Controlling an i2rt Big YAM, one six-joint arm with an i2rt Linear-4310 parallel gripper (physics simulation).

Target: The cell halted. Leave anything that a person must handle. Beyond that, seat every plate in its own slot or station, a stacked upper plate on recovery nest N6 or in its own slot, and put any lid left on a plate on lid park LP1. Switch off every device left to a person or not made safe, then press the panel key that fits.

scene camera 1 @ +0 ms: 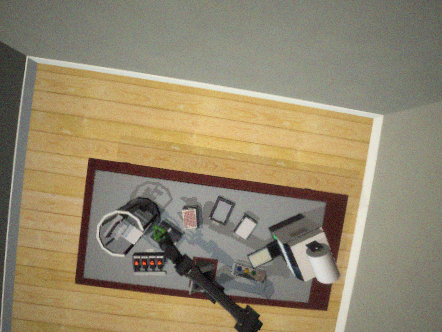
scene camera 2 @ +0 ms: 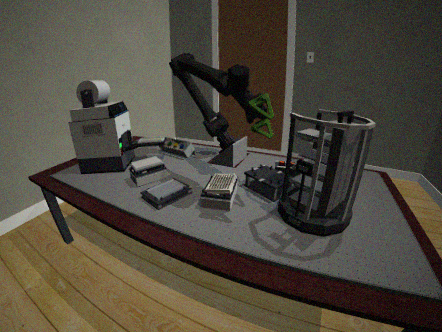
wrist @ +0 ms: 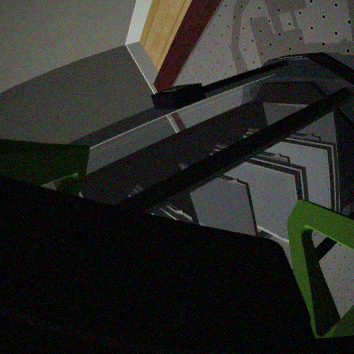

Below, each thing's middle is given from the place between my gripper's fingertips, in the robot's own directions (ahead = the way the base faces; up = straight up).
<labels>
The round plate hotel (scene camera 2: pixel 326 156) is 3 cm behind my hand, 17 cm to the left of it and 10 cm below it.
</labels>
